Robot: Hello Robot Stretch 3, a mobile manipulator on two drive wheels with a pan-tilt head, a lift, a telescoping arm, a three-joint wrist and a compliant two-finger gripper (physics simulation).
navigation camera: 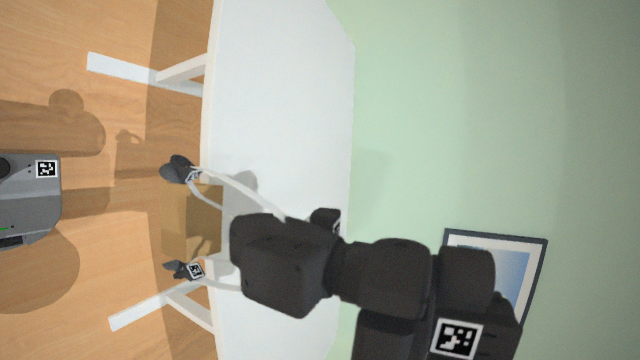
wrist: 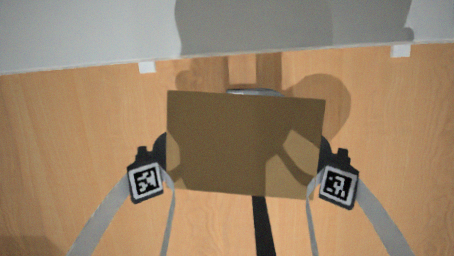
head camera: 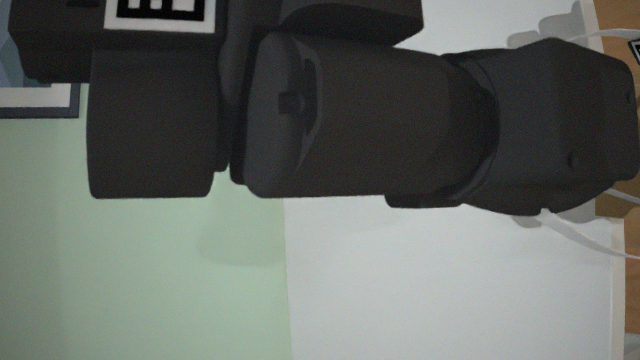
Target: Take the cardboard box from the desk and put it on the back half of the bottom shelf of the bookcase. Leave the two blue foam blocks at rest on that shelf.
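Frame: origin at the robot's base, x back, y right, z up, level; metres.
Where they show: gripper, fingertip midpoint: (navigation camera: pixel 168 215).
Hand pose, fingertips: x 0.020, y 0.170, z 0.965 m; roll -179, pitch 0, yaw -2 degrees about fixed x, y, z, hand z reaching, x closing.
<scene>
After its pixels a point has its place.
The brown cardboard box (navigation camera: pixel 204 215) {x 0.013, y 0.190, z 1.017 m} (wrist: pixel 225 142) is between the two fingertips of my gripper (navigation camera: pixel 177 220) {x 0.020, y 0.170, z 0.965 m} (wrist: pixel 239 150) {x 0.020, y 0.170, z 0.965 m}, which is shut on it. One fingertip presses on each side of the box. The box is held in the air just off the front edge of the white desk (head camera: pixel 450 280) {x -0.095, y 0.463, z 0.951 m} (navigation camera: pixel 280 100) {x -0.190, y 0.435, z 0.951 m} (wrist: pixel 75 35), with wood floor behind it in the wrist view. In the head camera view, the dark wrist hides most of the gripper and the box. The bookcase, its bottom shelf and the two blue foam blocks do not show in these views.
The desk's white legs (navigation camera: pixel 120 67) (navigation camera: pixel 137 305) {x 0.749, y 0.445, z 0.021 m} stand on the wood floor (navigation camera: pixel 120 25) {x -0.669, y 0.385, z 0.001 m} (wrist: pixel 75 150). My grey base (navigation camera: pixel 30 200) {x 0.107, y 0.081, z 0.161 m} shows at the left edge of the navigation view. A framed picture (navigation camera: pixel 535 280) {x 0.383, y 1.047, z 1.831 m} hangs on the green wall (head camera: pixel 175 280) {x -0.150, y 1.050, z 1.189 m} (navigation camera: pixel 450 125) {x -0.248, y 1.046, z 1.379 m} behind the desk.
</scene>
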